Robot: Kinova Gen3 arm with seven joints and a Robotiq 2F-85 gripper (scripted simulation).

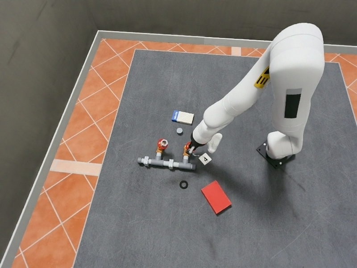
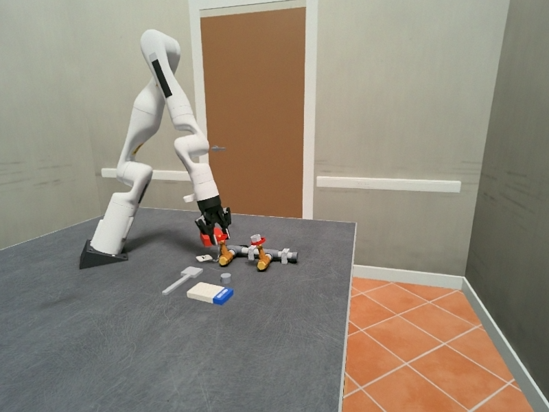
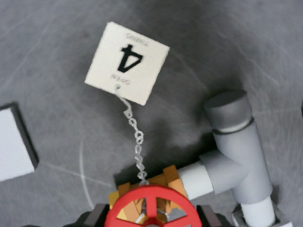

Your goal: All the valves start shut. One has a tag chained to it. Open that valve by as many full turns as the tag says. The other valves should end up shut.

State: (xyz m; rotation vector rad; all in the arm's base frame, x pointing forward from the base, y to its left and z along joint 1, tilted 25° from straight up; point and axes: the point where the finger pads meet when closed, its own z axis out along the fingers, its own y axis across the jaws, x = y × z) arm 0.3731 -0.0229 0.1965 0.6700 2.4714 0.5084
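Right now my hand is 70 mm past the white tag, 20 mm to the right of it and 90 mm above it. Round my hand: grey paddle: 60 mm behind, 130 mm to the right, 90 mm below; blue box: 50 mm ahead, 210 mm to the right, 80 mm below; red block: 120 mm behind, 200 mm to the left, 80 mm below.
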